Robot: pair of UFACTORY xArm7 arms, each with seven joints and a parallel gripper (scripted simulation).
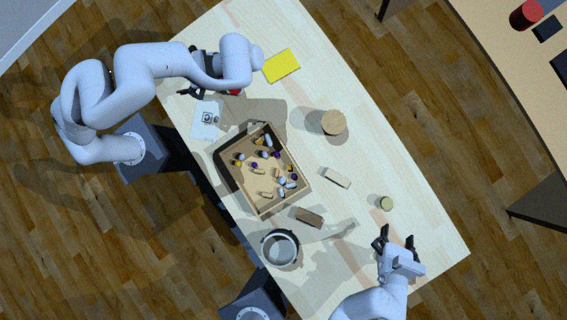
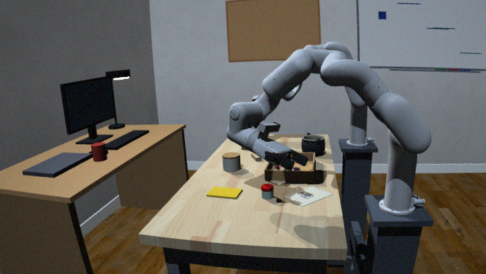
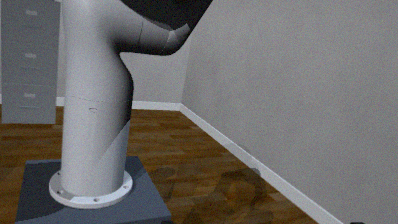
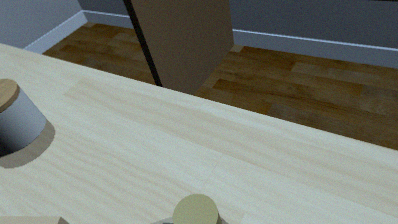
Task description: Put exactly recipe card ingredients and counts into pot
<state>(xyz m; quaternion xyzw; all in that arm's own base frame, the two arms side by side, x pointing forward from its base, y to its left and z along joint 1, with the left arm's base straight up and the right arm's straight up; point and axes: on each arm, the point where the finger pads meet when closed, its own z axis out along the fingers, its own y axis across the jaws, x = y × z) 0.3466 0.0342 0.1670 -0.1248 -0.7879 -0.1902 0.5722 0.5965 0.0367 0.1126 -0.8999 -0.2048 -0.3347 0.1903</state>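
Note:
The wooden crate is 38 cm to the right of my left hand, 15 cm below it and 2 cm ahead of it. Also, from my left hand: red-lidded jar 14 cm below, 11 cm ahead, 10 cm to the right; recipe card 17 cm below, 13 cm to the right, 5 cm behind; yellow pad 27 cm ahead, 16 cm below, 12 cm to the right.

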